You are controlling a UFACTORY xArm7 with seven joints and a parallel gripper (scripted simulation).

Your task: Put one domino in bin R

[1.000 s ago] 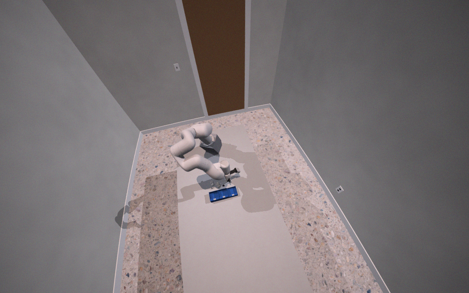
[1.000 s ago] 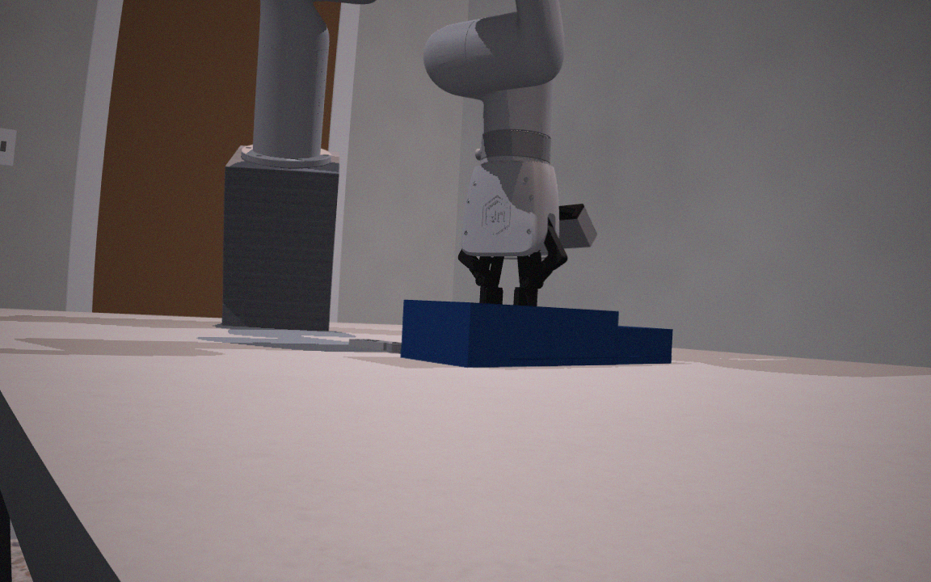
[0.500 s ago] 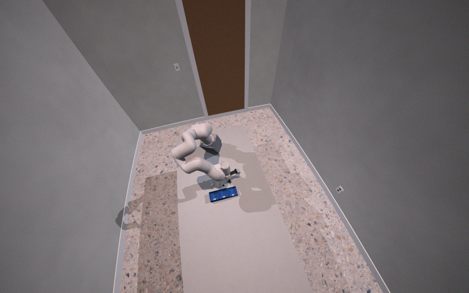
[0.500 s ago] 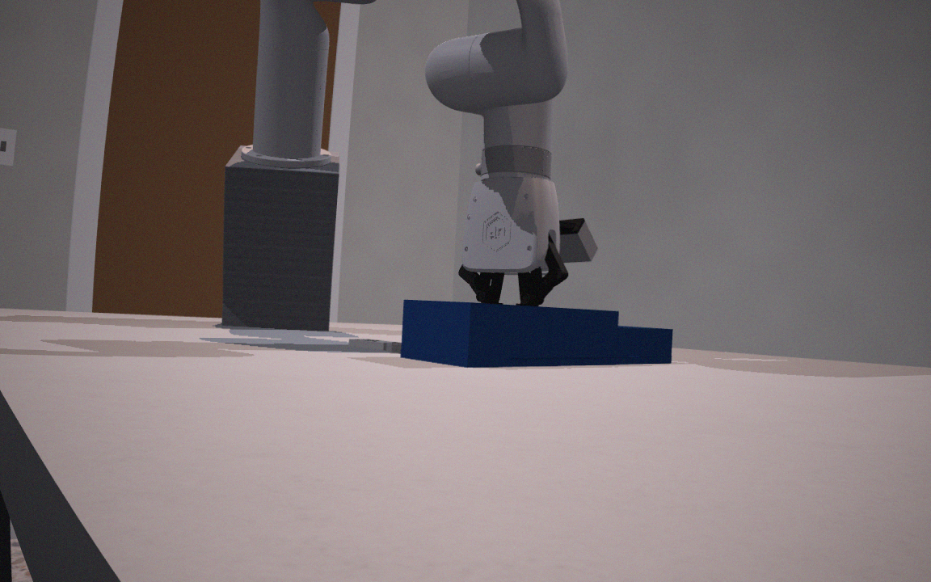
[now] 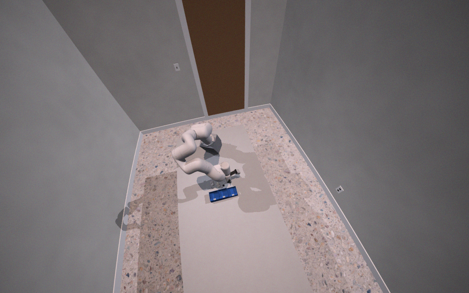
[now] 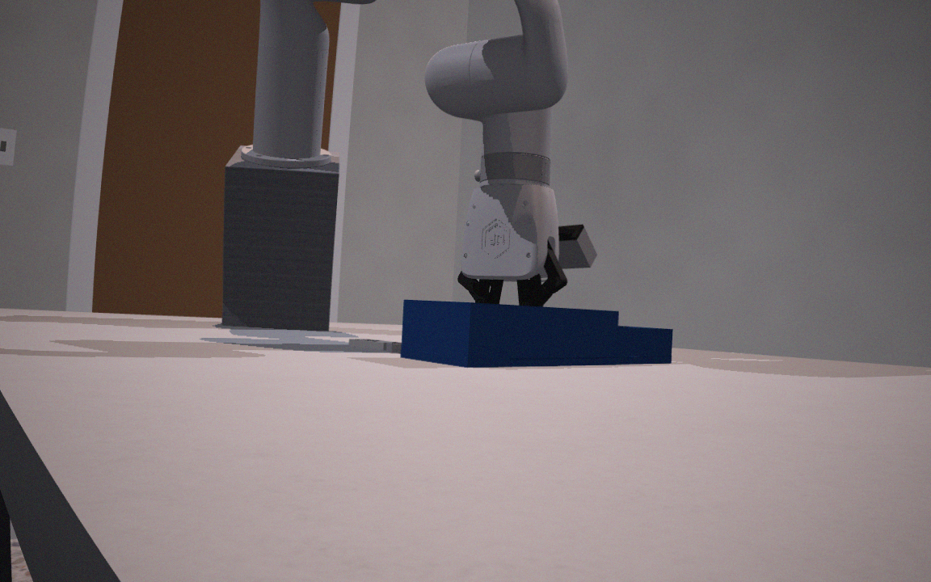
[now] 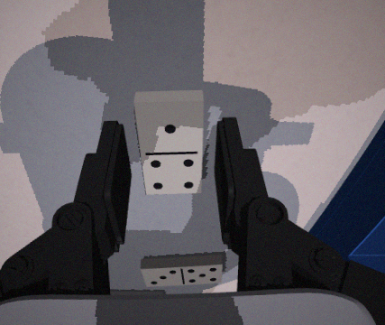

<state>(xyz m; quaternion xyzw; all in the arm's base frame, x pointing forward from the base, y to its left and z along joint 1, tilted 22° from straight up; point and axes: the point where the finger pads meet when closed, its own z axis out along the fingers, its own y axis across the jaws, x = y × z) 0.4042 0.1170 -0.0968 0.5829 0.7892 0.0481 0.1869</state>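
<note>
The blue bin lies 140 mm ahead of my hand and 60 mm to the right of it. Round my hand: white domino: 20 mm below; grey hex nut: 170 mm to the right, 60 mm ahead, 20 mm below.
</note>
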